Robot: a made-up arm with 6 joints. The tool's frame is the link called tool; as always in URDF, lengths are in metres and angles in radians.
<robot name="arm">
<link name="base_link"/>
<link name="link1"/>
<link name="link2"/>
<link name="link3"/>
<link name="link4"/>
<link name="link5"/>
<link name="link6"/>
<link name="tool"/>
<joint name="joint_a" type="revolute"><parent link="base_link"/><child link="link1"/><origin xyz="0 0 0.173" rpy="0 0 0"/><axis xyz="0 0 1"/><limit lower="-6.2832" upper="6.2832"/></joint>
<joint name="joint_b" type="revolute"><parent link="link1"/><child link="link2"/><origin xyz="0 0.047 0" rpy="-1.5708 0 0"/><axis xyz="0 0 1"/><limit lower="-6.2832" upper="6.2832"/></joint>
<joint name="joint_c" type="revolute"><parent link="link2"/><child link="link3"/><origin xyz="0 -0.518 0" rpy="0 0 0"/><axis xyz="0 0 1"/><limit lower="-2.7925" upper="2.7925"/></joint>
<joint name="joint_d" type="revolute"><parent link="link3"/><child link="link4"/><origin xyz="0 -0.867 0" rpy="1.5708 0 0"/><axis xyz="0 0 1"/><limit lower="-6.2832" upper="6.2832"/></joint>
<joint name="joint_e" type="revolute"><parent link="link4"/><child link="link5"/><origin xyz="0 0 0" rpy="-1.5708 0 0"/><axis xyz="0 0 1"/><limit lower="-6.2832" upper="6.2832"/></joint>
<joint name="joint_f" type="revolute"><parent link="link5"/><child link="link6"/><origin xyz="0 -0.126 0" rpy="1.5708 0 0"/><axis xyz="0 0 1"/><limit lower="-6.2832" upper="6.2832"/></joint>
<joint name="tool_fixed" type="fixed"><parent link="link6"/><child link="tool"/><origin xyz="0 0 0" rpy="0 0 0"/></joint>
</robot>
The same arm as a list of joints. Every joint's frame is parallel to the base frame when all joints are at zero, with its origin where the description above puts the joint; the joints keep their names.
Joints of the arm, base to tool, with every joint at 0 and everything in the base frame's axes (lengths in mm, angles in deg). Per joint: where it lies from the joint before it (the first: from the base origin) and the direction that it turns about. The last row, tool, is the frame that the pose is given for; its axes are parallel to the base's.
joint_a: xyz 0 0 173 axis +z
joint_b: xyz 0 47 0 axis +y
joint_c: xyz 0 0 518 axis +y
joint_d: xyz 0 0 867 axis +z
joint_e: xyz 0 0 0 axis +y
joint_f: xyz 0 0 126 axis +z
tool: xyz 0 0 0
Joint limits (deg, base to tool): -360..360 -360..360 -160..160 -360..360 -360..360 -360..360

